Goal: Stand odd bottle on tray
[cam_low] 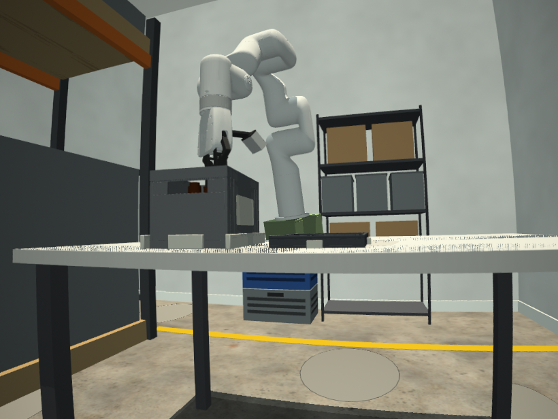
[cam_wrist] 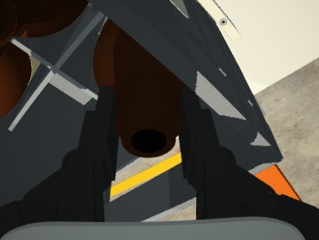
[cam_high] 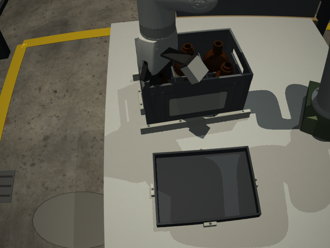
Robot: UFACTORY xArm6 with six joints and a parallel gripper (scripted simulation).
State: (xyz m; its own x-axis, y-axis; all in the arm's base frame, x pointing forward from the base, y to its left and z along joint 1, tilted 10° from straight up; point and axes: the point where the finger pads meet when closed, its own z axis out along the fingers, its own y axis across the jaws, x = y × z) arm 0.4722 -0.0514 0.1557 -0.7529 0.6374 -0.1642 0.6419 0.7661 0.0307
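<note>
My hand is 170 mm past the glass bottle, 110 mm to the left of it and 70 mm above it. From my hand the other things lie so: dark tray: 90 mm behind, 230 mm to the left, 150 mm below; dark crate: 80 mm behind, 50 mm to the right, 70 mm below.
</note>
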